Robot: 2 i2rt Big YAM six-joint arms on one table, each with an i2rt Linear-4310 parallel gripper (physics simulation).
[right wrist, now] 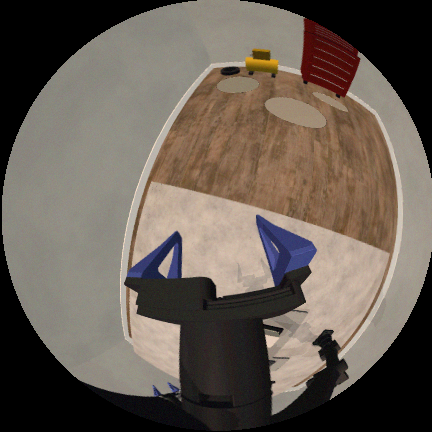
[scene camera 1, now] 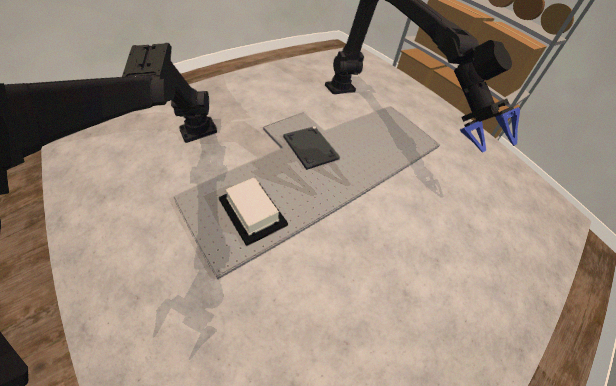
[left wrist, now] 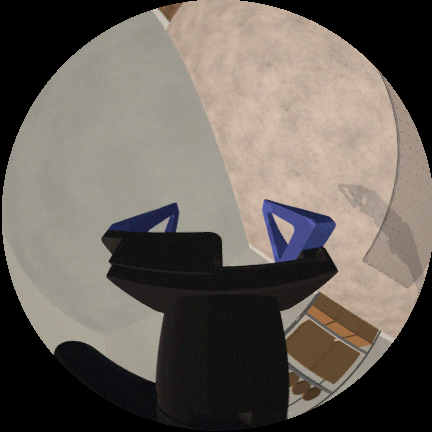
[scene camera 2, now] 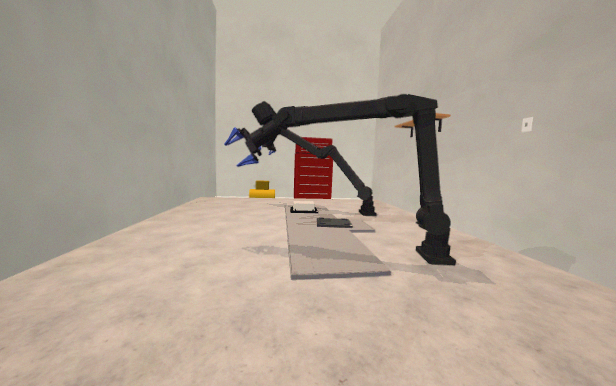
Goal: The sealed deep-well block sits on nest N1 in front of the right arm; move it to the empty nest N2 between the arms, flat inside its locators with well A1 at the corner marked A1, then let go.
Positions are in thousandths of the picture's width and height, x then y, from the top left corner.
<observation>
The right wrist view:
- my right gripper: 499,524
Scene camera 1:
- my left gripper: 809,385
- cream block: 410,535
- dark flat plate: 496,372
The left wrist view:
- my left gripper: 508,476
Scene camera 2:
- my left gripper: 374,403
</observation>
